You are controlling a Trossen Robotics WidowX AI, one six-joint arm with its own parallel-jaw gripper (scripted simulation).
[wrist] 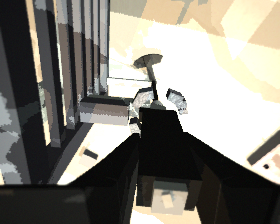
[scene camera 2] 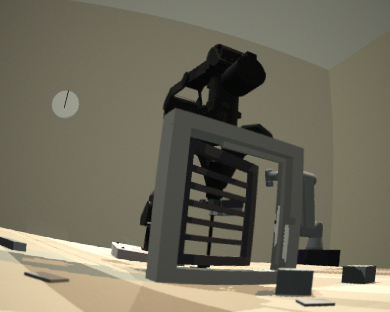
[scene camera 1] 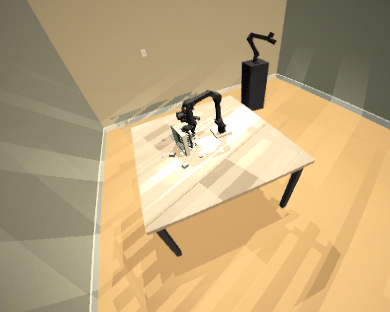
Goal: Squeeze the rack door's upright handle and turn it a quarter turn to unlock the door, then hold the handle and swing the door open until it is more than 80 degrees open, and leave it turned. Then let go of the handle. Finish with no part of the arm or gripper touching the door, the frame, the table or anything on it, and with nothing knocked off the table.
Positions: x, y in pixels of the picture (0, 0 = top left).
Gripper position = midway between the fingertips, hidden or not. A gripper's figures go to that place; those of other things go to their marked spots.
Labels:
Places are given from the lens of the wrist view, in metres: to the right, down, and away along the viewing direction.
my gripper (wrist: 159, 139): 0.01, 0.02, 0.11
slatted rack door (wrist: 84, 40): -0.04, -0.05, 0.14

